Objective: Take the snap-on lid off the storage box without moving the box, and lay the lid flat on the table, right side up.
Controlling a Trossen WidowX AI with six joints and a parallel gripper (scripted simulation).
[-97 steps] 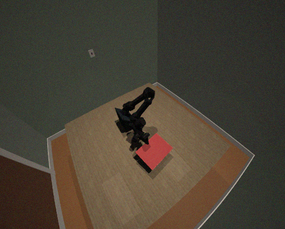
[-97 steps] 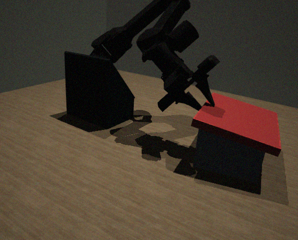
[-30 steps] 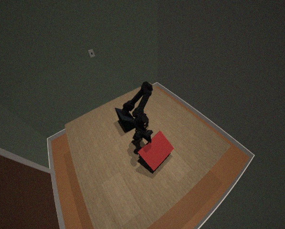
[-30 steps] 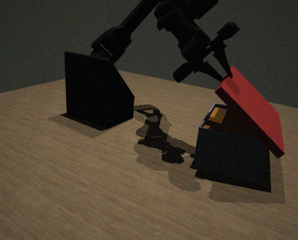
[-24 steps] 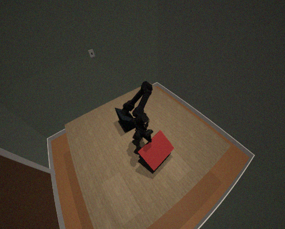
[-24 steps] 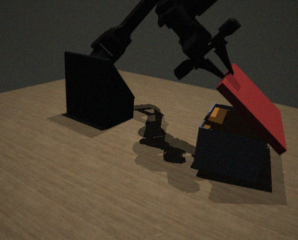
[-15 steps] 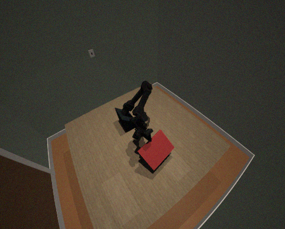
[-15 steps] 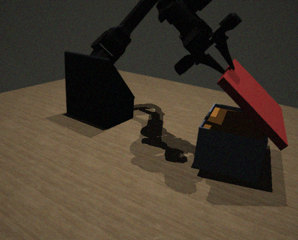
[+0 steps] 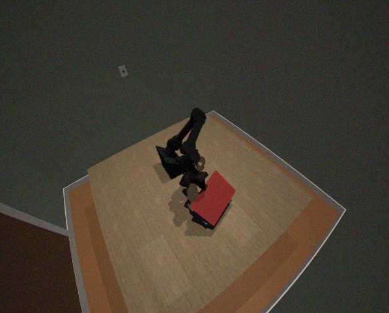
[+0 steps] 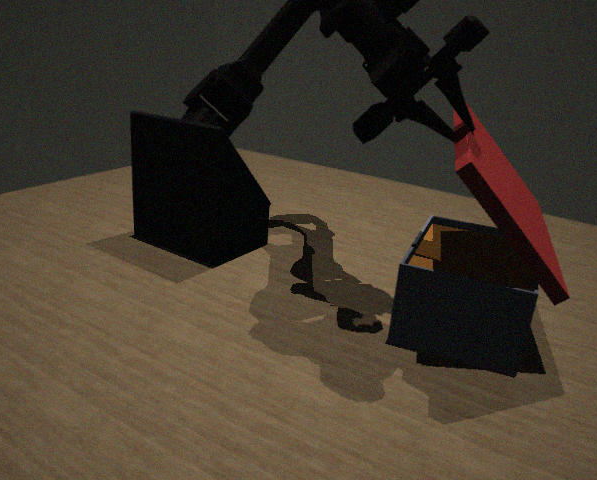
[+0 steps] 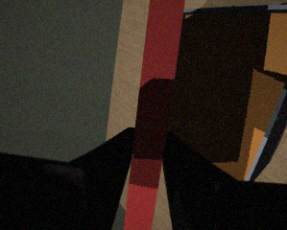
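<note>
My gripper tip is now 6 cm above the red lid, 5 cm short of it and 3 cm to the right of it. Round my gripper tip: storage box: 18 cm below, 3 cm ahead.
</note>
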